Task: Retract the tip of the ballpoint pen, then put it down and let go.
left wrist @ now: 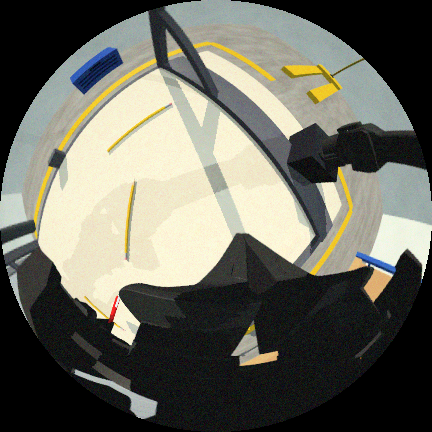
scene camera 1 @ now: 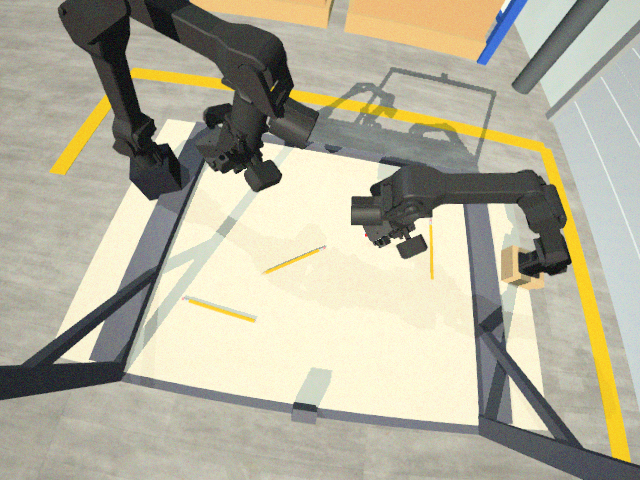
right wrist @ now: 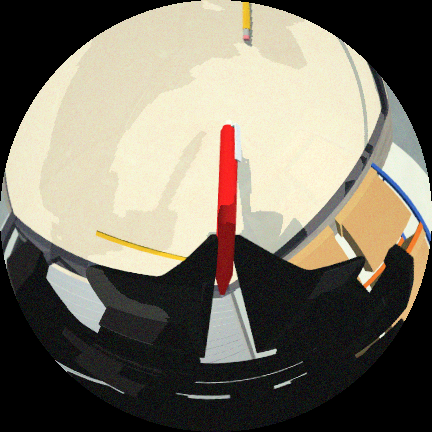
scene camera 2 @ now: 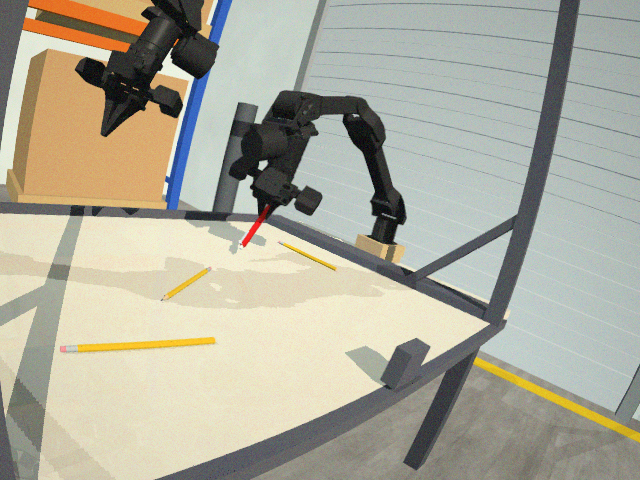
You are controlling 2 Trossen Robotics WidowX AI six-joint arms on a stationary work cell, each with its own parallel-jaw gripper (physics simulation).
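Pixels of known places: left gripper, fingertip midpoint: (left wrist: 240,238) (scene camera 1: 236,172) (scene camera 2: 103,136); right gripper, fingertip midpoint: (left wrist: 111,321) (right wrist: 224,240) (scene camera 2: 263,217); left arm's base at its link origin: (left wrist: 327,151) (scene camera 1: 149,160); right arm's base at its link origin: (scene camera 1: 528,265) (scene camera 2: 382,240).
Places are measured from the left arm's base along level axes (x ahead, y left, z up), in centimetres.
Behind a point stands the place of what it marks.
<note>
The red ballpoint pen (scene camera 1: 366,235) {z -7.1, x 51.8, y -32.0 cm} (scene camera 2: 254,227) {z -4.2, x 54.9, y -32.0 cm} (left wrist: 114,309) {z -4.6, x 54.6, y -31.4 cm} (right wrist: 228,170) {z -4.6, x 54.4, y -31.9 cm} is held aslant, its white-clipped end pointing down, low over the pale table (scene camera 1: 361,356) {z -10.6, x 41.1, y -60.6 cm} (scene camera 2: 289,392) {z -10.6, x 14.9, y -56.9 cm}. Its tapered red end shows between and behind the fingers in the right wrist view; no writing point can be made out. Whether the clipped end touches the table is unclear. My right gripper (scene camera 1: 381,241) (scene camera 2: 265,210) {z -2.4, x 58.5, y -31.8 cm} (right wrist: 224,240) {z -2.4, x 58.5, y -31.8 cm} is shut on the pen near its tapered end. My left gripper (scene camera 1: 223,166) (scene camera 2: 105,134) {z 9.5, x 22.6, y -17.2 cm} (left wrist: 240,238) {z 9.5, x 22.6, y -17.2 cm} is shut and empty, high above the table's far side.
One yellow pencil (scene camera 1: 431,253) {z -10.1, x 69.9, y -40.8 cm} (scene camera 2: 308,255) {z -10.1, x 70.2, y -40.0 cm} (right wrist: 140,247) {z -10.1, x 69.9, y -40.5 cm} lies close to the right gripper. A second pencil (scene camera 1: 294,259) {z -9.9, x 31.6, y -32.9 cm} (scene camera 2: 186,284) {z -10.1, x 29.8, y -33.6 cm} (left wrist: 130,220) {z -10.1, x 31.0, y -32.7 cm} (right wrist: 246,17) lies mid-table. A third pencil (scene camera 1: 222,310) {z -10.0, x 11.4, y -41.3 cm} (scene camera 2: 142,344) {z -10.0, x 10.1, y -41.0 cm} (left wrist: 137,125) {z -10.2, x 10.6, y -40.5 cm} lies nearer the front. A dark block (scene camera 1: 305,411) {z -5.0, x 25.3, y -66.8 cm} (scene camera 2: 405,364) {z -6.5, x 22.2, y -67.3 cm} (left wrist: 57,158) {z -7.6, x 24.8, y -66.1 cm} stands on the front edge.
</note>
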